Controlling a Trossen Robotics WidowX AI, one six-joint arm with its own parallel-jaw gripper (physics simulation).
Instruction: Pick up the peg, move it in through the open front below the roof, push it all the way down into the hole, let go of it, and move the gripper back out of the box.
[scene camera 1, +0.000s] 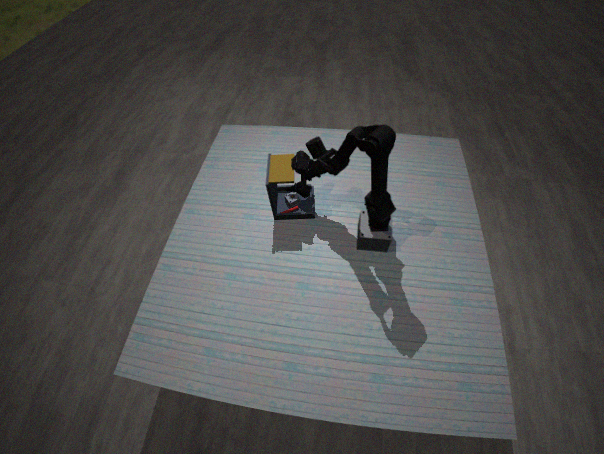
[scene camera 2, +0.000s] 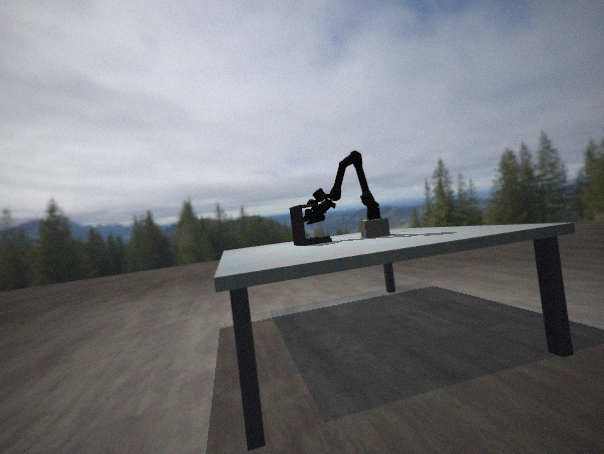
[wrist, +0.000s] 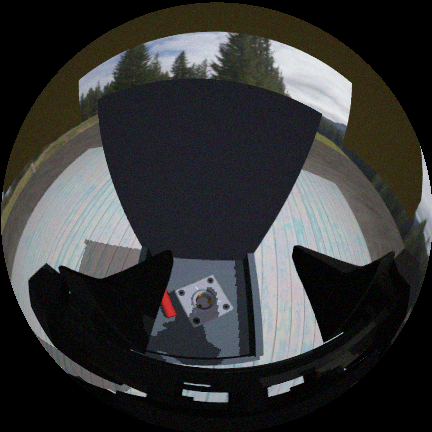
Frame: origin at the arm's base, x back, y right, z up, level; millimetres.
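Seen in the pictures: gripper, fingertip midpoint: (scene camera 2: 304, 223) (wrist: 234, 255); arm's base at its link origin: (scene camera 1: 378, 223) (scene camera 2: 374, 218).
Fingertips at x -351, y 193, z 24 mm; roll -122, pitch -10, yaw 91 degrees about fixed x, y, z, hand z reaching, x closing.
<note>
Offsets run from my fingertips to a thing's middle. "spot": to the spot under its first point. Level surfaces: height alone.
The red peg @[dx +8, dy -74, dz -108 mm] (scene camera 1: 289, 210) (wrist: 170, 306) lies flat on the box floor, left of the hole block in the wrist view, where the left finger hides part of it. The square grey hole block @[dx +19, dy -17, dz -98 mm] (scene camera 1: 291, 198) (wrist: 182, 301) lies on the box floor, with its round hole facing up. The box has a dark back wall (scene camera 2: 298, 226) (wrist: 207, 170) and a yellow roof (scene camera 1: 281, 168). My gripper (wrist: 234, 255) is open and empty, with its fingers wide apart. It is under the roof, above the box floor. The hole block shows between its fingers in the wrist view.
A low dark rim @[spot: dx +26, dy +47, dz -90 mm] (wrist: 255, 305) runs along the box floor's edge. The arm's grey base (scene camera 1: 374, 239) (scene camera 2: 374, 228) stands on the striped table @[dz -123 mm] (scene camera 1: 310, 320) (scene camera 2: 400, 247), to the right of the box in both scene views. Dark shadows of the arm and box fall across the table.
</note>
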